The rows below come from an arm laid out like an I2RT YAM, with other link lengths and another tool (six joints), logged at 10 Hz.
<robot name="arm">
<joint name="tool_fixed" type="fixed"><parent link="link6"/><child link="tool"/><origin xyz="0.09 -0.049 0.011" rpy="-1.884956 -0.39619 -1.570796"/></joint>
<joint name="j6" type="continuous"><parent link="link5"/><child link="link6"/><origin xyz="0.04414 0 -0.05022"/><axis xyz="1 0 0"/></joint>
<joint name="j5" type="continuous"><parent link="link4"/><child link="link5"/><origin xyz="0.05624 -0.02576 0.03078"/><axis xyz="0 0 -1"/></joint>
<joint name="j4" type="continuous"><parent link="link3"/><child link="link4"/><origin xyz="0.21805 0.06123 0.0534"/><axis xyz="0 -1 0"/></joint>
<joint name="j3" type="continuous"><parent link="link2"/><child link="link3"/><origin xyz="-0.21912 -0.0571 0"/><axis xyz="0 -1 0"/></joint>
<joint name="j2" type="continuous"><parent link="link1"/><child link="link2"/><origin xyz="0.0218 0.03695 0.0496"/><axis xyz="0 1 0"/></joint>
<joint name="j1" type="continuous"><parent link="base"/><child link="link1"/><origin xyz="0 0 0.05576"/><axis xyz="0 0 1"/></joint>
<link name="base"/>
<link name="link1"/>
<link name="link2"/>
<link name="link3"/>
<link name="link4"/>
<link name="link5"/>
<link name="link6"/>
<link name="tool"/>
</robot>
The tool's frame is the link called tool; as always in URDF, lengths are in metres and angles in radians. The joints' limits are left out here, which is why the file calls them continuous.
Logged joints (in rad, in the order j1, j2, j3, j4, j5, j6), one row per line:
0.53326, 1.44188, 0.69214, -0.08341, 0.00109, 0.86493
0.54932, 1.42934, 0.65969, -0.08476, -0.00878, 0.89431
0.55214, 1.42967, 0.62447, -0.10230, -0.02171, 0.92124
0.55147, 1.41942, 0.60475, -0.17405, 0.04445, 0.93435
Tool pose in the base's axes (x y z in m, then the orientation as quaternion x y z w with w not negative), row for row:
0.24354, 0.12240, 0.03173, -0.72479, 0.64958, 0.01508, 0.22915
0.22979, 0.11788, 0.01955, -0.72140, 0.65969, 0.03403, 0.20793
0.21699, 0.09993, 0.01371, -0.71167, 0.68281, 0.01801, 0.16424
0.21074, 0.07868, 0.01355, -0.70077, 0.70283, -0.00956, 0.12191
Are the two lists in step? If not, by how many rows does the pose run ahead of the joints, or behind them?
The pose runs 1 row ahead of the joints: the pose in row i belongs to the joints in row i + 1.
